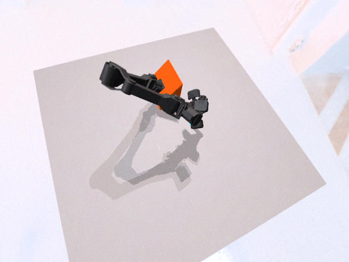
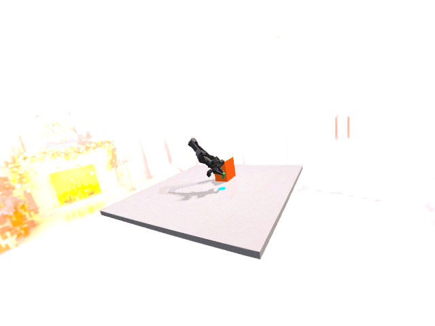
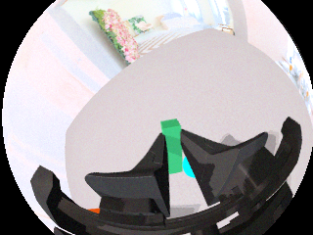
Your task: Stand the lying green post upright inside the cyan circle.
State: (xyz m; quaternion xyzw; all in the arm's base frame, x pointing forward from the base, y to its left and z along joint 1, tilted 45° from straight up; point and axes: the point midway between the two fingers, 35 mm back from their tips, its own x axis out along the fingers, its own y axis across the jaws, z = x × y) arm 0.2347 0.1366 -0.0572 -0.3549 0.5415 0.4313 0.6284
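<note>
The cyan circle is 120 mm below my gripper tip and 30 mm to the right of it. Also, from my gripper tip: green post 20 mm below, 10 mm to the right, 10 mm behind.
</note>
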